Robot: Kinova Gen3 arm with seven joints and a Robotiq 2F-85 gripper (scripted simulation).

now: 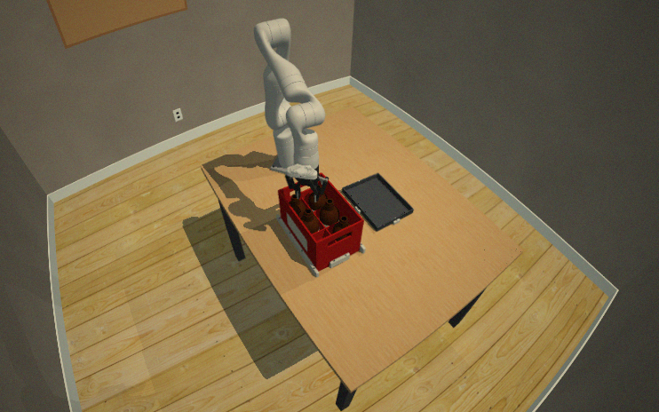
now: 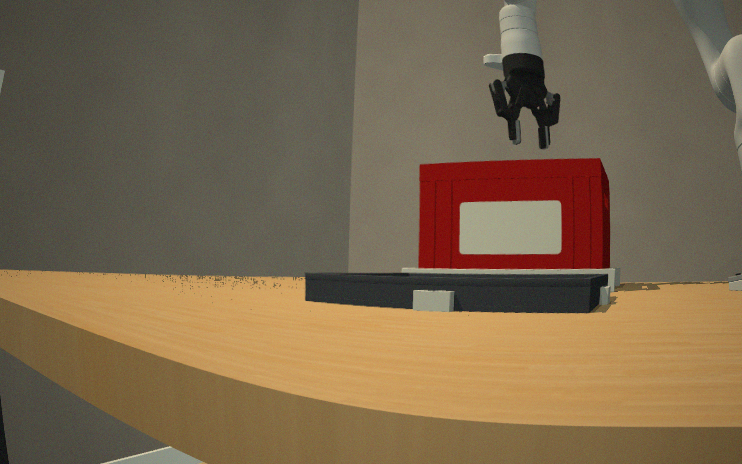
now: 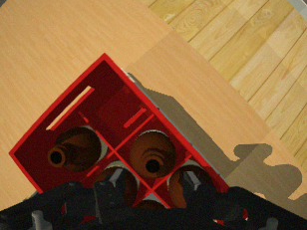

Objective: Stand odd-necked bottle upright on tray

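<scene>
Right now the red crate is 1 cm behind my hand, 4 cm to the left of it and 16 cm below it. From my hand the other things lie so: dark grey tray: 8 cm behind, 33 cm to the left, 23 cm below; then glass bottle: 7 cm ahead, 10 cm to the left, 15 cm below.
</scene>
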